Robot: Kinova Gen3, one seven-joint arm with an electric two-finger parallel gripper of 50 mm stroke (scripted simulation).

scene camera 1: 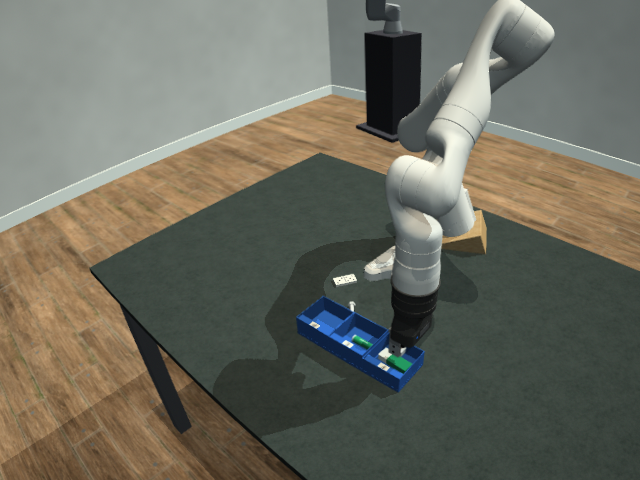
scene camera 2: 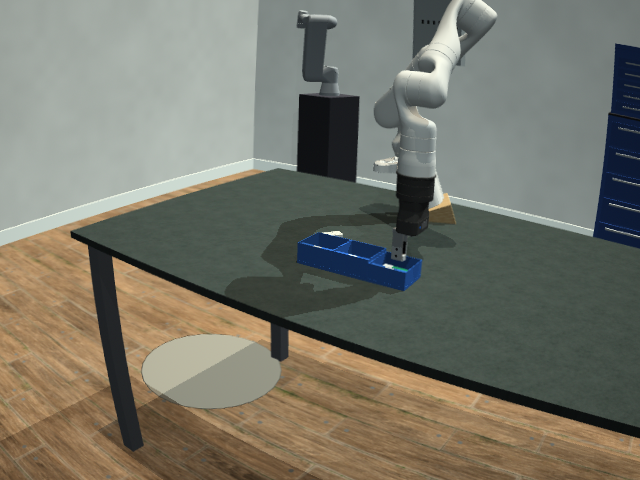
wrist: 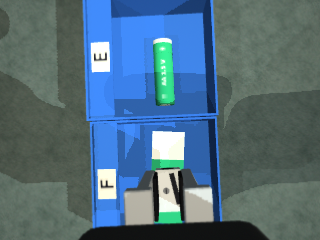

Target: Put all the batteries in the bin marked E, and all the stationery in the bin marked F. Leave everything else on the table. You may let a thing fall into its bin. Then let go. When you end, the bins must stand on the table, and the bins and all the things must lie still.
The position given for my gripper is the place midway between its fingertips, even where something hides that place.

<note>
I see my gripper [scene camera 2: 398, 258], an eraser [wrist: 167, 147], a green battery [wrist: 162, 48] and a pencil sharpener [wrist: 168, 184].
My gripper is seen too in scene camera 1 [scene camera 1: 397, 350] and in the wrist view [wrist: 168, 187].
</note>
